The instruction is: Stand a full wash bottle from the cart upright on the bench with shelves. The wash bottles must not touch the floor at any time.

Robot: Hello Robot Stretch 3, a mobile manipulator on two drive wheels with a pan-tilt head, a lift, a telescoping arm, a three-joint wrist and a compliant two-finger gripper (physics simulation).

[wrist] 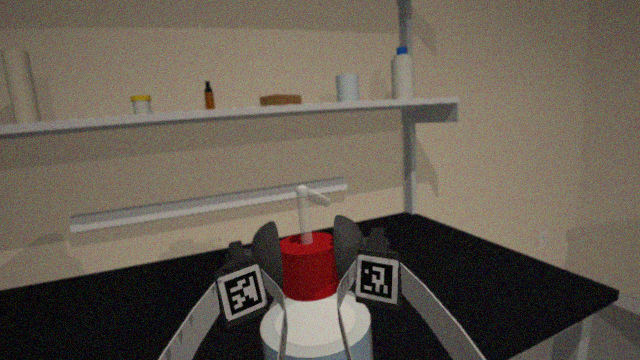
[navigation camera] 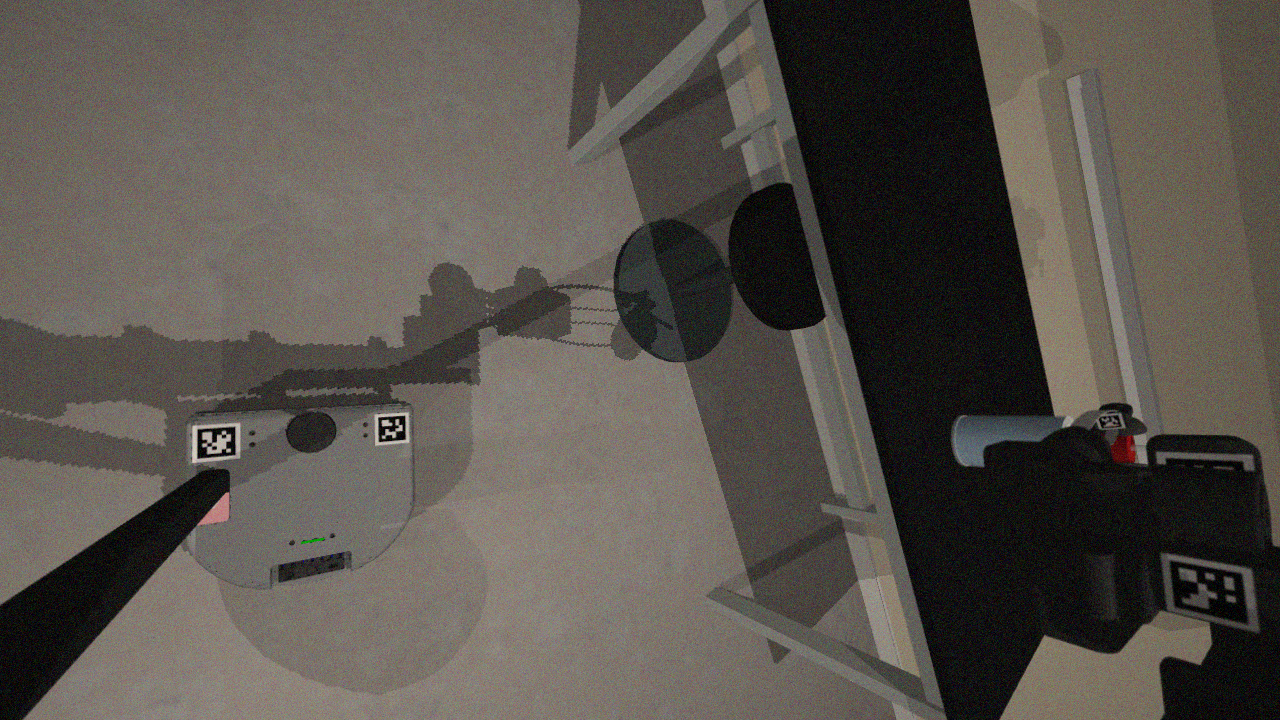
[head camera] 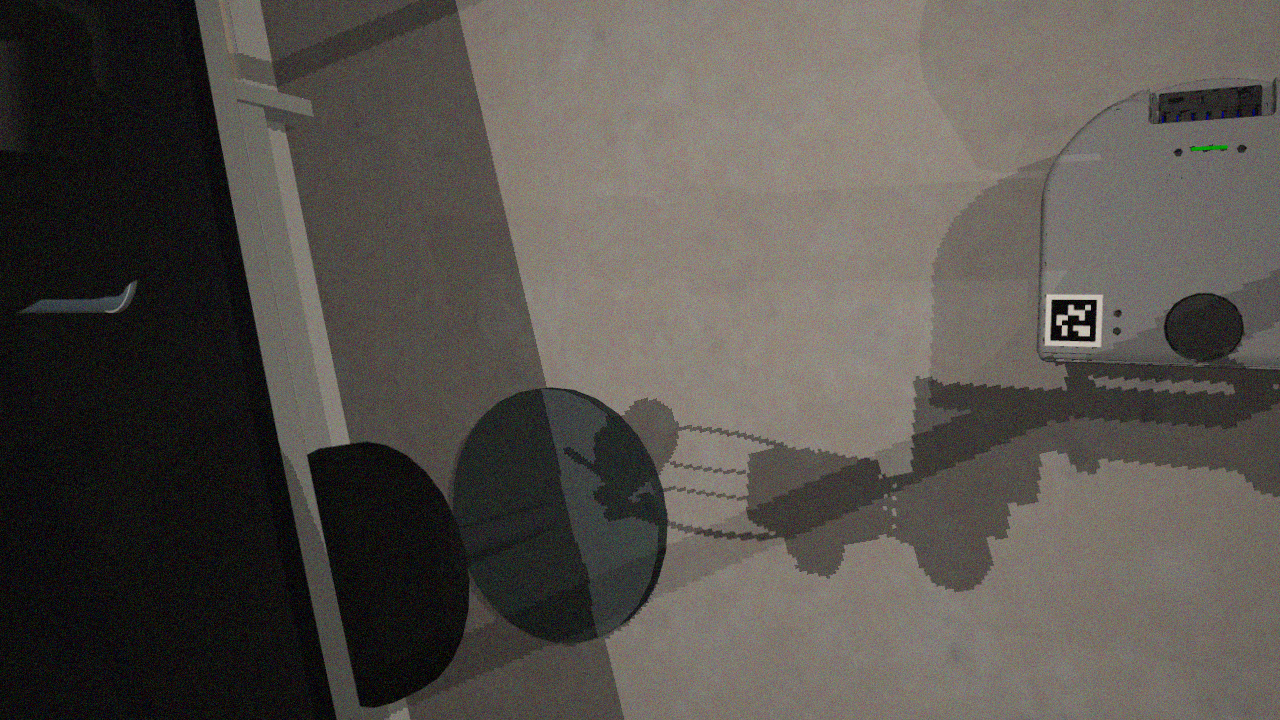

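Where they show: gripper, fingertip midpoint: (wrist: pixel 307 243) (navigation camera: pixel 1124 444); robot's base at its link origin: (navigation camera: pixel 311 430) (head camera: pixel 1198 324).
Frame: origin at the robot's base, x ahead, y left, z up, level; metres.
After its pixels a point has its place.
Note:
A wash bottle with a red cap, a white bent spout and a light blue body (navigation camera: pixel 1006 441) (wrist: pixel 307 272) @[x -0.020, y -0.631, z 1.098 m] is in my gripper (navigation camera: pixel 1123 438) @[x -0.021, y -0.670, z 1.098 m] (wrist: pixel 307 243) @[x -0.021, y -0.670, z 1.098 m]. The gripper is shut on its red cap, with one finger on each side. The bottle looks upright, and in the wrist view its lower part is cut off by the frame. The bench with shelves has a black top (head camera: pixel 107 465) @[x 0.179, y -1.048, z 0.762 m] (navigation camera: pixel 921 223) @[x 0.358, y -1.010, z 0.762 m] (wrist: pixel 460 290) @[x -0.360, y -1.118, z 0.762 m]; the bottle shows over it. How far the bottle's bottom is from the top is hard to tell. The bottle and the gripper do not show in the head view, and the cart does not show.
A shelf (wrist: pixel 430 102) above the bench holds a blue-capped bottle (wrist: pixel 402 77) @[x -0.368, y -1.518, z 1.296 m], a pale beaker (wrist: pixel 347 87) @[x -0.175, y -1.459, z 1.268 m], a brown block (wrist: pixel 281 100) @[x 0.028, y -1.433, z 1.242 m], an amber bottle (wrist: pixel 209 97) @[x 0.231, y -1.410, z 1.265 m] and a yellow-lidded jar (wrist: pixel 141 105) @[x 0.399, y -1.349, z 1.253 m]. Two round seats, one teal (head camera: pixel 501 501) (navigation camera: pixel 671 291), one black (head camera: pixel 393 573) (navigation camera: pixel 774 259), stand at the bench's front.

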